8 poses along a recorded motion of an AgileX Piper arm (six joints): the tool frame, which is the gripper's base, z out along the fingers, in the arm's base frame.
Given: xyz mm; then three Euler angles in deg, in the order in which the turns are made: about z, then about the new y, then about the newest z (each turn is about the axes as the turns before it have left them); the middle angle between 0 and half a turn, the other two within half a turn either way.
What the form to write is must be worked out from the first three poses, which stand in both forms.
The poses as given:
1: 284 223 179 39.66 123.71 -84.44
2: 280 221 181 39.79 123.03 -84.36
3: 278 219 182 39.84 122.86 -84.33
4: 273 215 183 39.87 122.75 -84.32
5: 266 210 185 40.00 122.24 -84.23
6: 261 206 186 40.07 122.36 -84.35
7: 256 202 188 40.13 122.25 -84.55
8: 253 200 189 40.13 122.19 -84.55
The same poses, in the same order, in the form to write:
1:
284 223 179
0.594 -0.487 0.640
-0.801 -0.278 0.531
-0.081 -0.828 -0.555

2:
280 221 181
0.596 -0.480 0.644
-0.799 -0.272 0.537
-0.082 -0.834 -0.545

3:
278 219 182
0.596 -0.478 0.645
-0.798 -0.270 0.538
-0.083 -0.836 -0.543

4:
273 215 183
0.597 -0.477 0.645
-0.798 -0.269 0.539
-0.083 -0.837 -0.541

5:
266 210 185
0.598 -0.471 0.648
-0.797 -0.264 0.544
-0.085 -0.842 -0.533

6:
261 206 186
0.600 -0.471 0.646
-0.795 -0.268 0.544
-0.083 -0.841 -0.535

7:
256 202 188
0.603 -0.467 0.647
-0.794 -0.270 0.545
-0.080 -0.842 -0.534

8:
253 200 189
0.603 -0.467 0.647
-0.794 -0.269 0.545
-0.080 -0.842 -0.533

